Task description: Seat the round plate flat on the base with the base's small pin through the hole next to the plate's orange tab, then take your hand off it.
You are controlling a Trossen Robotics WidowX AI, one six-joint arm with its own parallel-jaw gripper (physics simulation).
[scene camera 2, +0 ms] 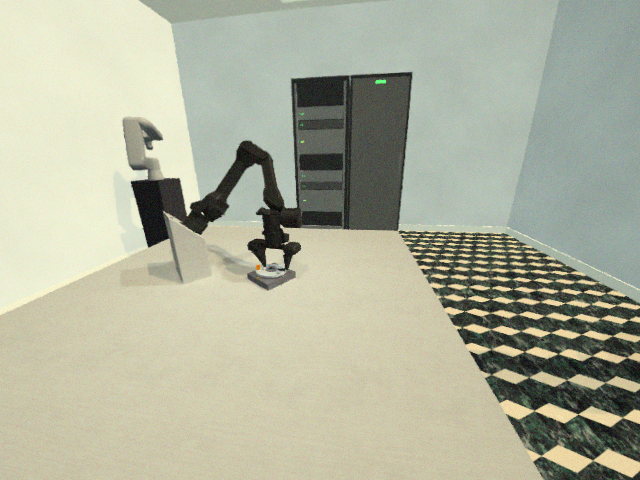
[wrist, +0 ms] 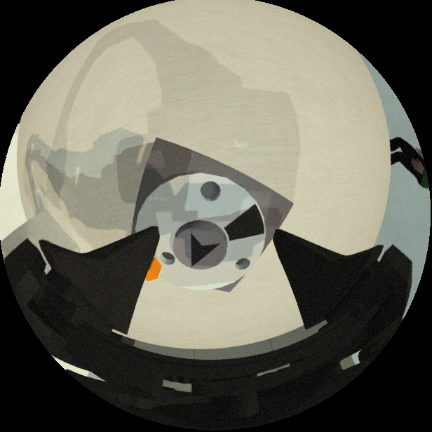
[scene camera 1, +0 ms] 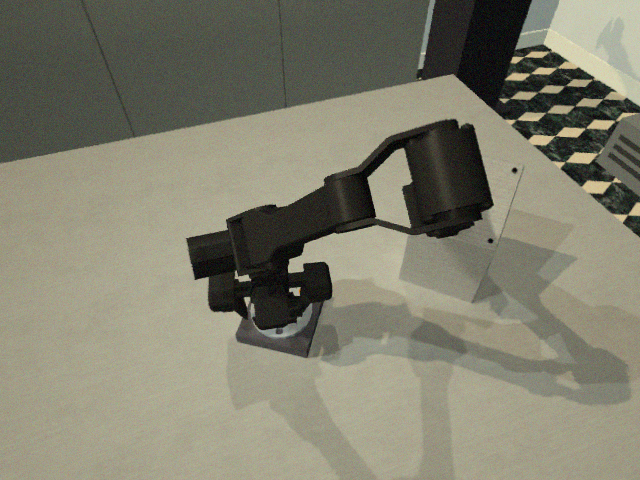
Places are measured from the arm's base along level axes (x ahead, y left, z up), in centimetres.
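Pixels of known places: gripper, between the fingertips: [scene camera 2: 275, 268]; arm's base, origin of its link: [scene camera 2: 190, 229].
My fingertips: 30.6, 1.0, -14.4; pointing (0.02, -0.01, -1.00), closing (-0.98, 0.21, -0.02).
Ahead of a thing's pixels: the offset from my fingertips to its top centre, as dx, dy, dz. Level surfaces: height alone.
The pale round plate @[-1.5, -0.8, +1.8] [scene camera 1: 292, 329] [scene camera 2: 264, 273] [wrist: 195, 205] lies on the dark square base @[-1.5, -0.9, +0.4] [scene camera 1: 273, 345] [scene camera 2: 268, 284] [wrist: 172, 155]. Its orange tab @[-5.9, -1.9, +1.8] [scene camera 1: 299, 291] [scene camera 2: 257, 267] [wrist: 154, 270] is beside the left finger in the wrist view. The hole [wrist: 167, 258] next to the tab shows grey inside; I cannot tell whether the pin is in it. A black wedge [wrist: 245, 223] marks the plate, and a grey hub with a dark arrow shows in its centre. My gripper [scene camera 1: 272, 312] [scene camera 2: 275, 267] [wrist: 217, 234] is open and empty, pointing down with its fingertips low over opposite sides of the plate. Finger contact is unclear.
A pale block with a sloping top [scene camera 1: 439, 268] [scene camera 2: 191, 253] stands on the table @[dz -3.7] [scene camera 1: 129, 387] [scene camera 2: 310, 361] near my arm's base. The table's edge runs along the right in the second scene view, beside the patterned floor. A dark cabinet [scene camera 2: 379, 155] stands behind.
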